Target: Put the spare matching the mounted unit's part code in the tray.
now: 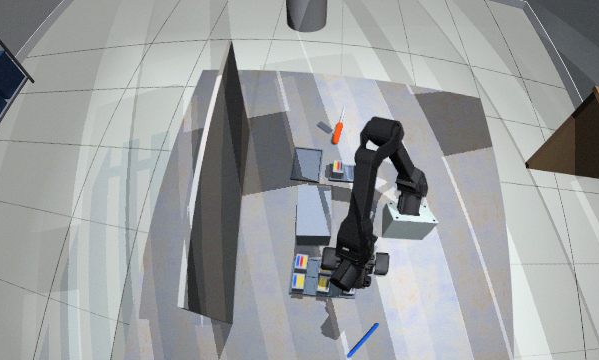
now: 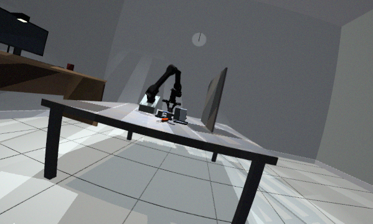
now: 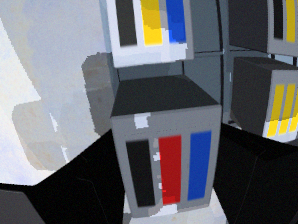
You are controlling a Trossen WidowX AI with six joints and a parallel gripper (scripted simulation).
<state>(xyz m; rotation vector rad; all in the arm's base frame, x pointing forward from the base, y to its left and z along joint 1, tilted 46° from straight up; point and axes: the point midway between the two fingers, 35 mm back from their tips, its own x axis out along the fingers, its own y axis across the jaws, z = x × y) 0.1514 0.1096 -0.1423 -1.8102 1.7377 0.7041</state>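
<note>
Now: the flat grey tray 19 cm ahead of my gripper tip, 35 cm to the right of it and 4 cm below it. From my gripper tip the other things lie so: mounted unit 13 cm ahead, 14 cm to the right; blue pen 7 cm behind, 22 cm to the left, 4 cm below; grey spare block 2 cm above.
</note>
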